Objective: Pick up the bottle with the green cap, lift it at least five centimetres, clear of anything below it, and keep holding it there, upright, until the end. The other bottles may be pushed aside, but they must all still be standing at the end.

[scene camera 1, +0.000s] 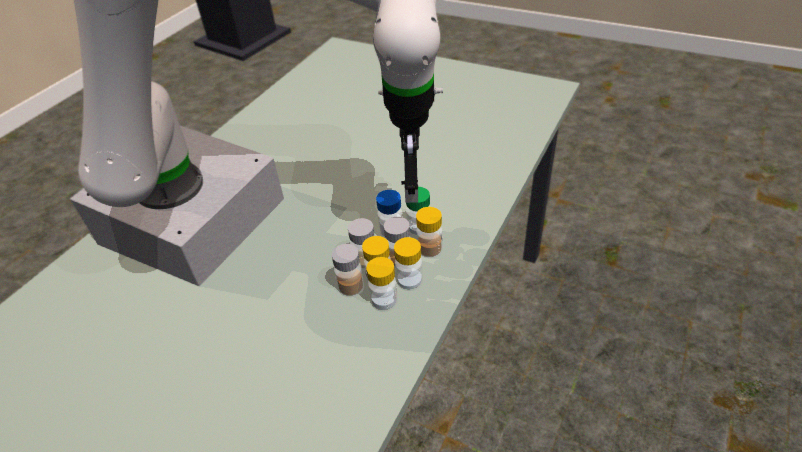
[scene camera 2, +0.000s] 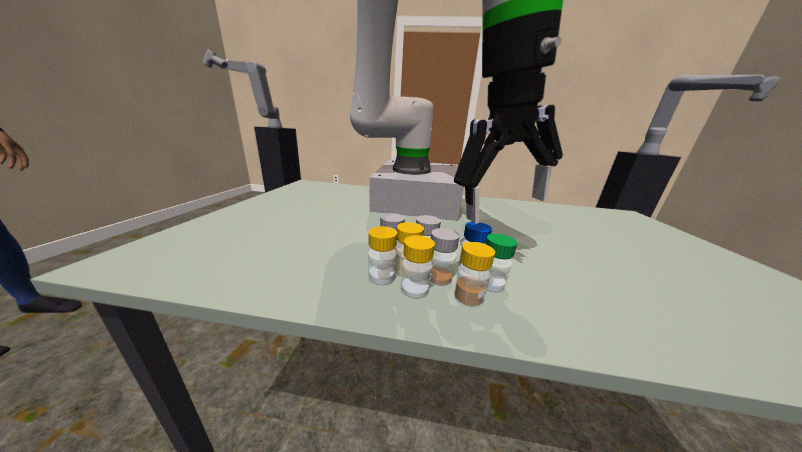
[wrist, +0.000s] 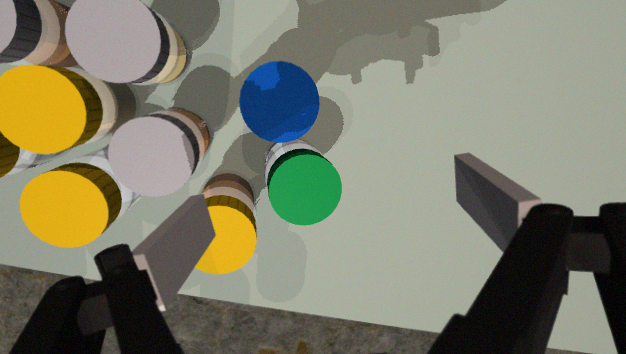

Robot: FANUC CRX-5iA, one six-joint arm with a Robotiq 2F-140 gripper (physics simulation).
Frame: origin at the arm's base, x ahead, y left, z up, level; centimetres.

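Seen in the pictures: gripper, between the fingertips: (scene camera 2: 507, 209) (wrist: 328, 197); arm's base, origin of its link: (scene camera 1: 169, 186) (scene camera 2: 411, 169).
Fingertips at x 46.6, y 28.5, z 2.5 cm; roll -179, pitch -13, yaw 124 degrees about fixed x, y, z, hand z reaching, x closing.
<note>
Pixels of each thing's top centre, then the offset from my fingertips to it. Level surfaces: height alone.
- green-capped bottle, centre of its top: (wrist: 305, 190) (scene camera 2: 501, 239) (scene camera 1: 417, 194) dx +1.3, dy +0.1, dz -5.6 cm
- yellow-capped bottle, centre of its top: (wrist: 218, 240) (scene camera 2: 478, 248) (scene camera 1: 428, 215) dx +7.1, dy -4.3, dz -5.6 cm
- blue-capped bottle, centre of its top: (wrist: 280, 103) (scene camera 1: 388, 197) (scene camera 2: 478, 226) dx -3.7, dy -3.9, dz -5.6 cm
- table, height of its surface: dz -16.1 cm
The green-capped bottle (scene camera 1: 421, 198) (scene camera 2: 501, 245) (wrist: 305, 190) stands upright on the table at one end of the bottle group. My gripper (scene camera 1: 411, 195) (scene camera 2: 506, 208) (wrist: 328, 197) is wide open and empty, pointing down, with its fingertips above cap height. In the wrist view the green cap lies between the two fingers, nearer the left one. The left finger overlaps part of a yellow-capped bottle (scene camera 1: 429, 220) (scene camera 2: 477, 256) (wrist: 227, 242) beside it. A blue-capped bottle (scene camera 1: 388, 201) (scene camera 2: 477, 231) (wrist: 280, 101) stands close on the green one's other side. One finger partly hides the green cap in scene camera 1.
Several more bottles with yellow or grey caps stand upright, including a grey-capped one (scene camera 1: 396, 229) (scene camera 2: 444, 240) (wrist: 151, 156). The table (scene camera 1: 179, 359) (scene camera 2: 224, 269) has an edge near the yellow-capped bottles. The robot's base block (scene camera 1: 230, 224) (scene camera 2: 415, 193) stands behind the group.
</note>
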